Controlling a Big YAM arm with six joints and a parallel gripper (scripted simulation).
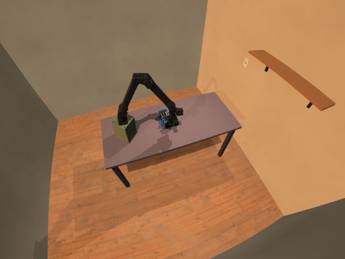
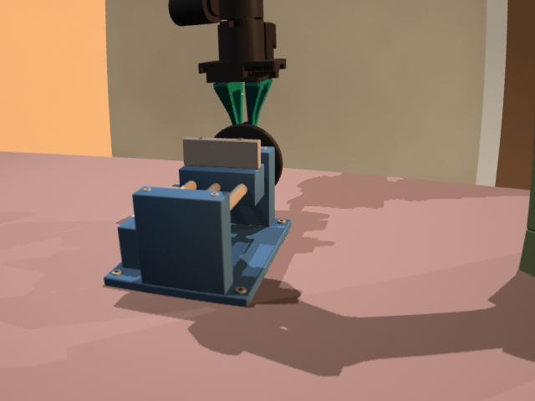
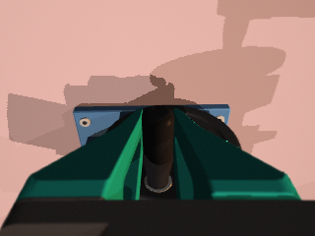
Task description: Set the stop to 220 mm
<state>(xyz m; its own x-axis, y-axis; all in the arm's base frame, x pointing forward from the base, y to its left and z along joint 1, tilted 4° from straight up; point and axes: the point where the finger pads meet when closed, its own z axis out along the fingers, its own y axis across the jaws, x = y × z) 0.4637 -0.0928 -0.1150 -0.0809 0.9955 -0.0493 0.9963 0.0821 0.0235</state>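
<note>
Right now my hand is 1 cm past the grey stop plate, 13 cm to the right of it and 2 cm above it. Also, from my hand: black crank handle: 1 cm to the left.
</note>
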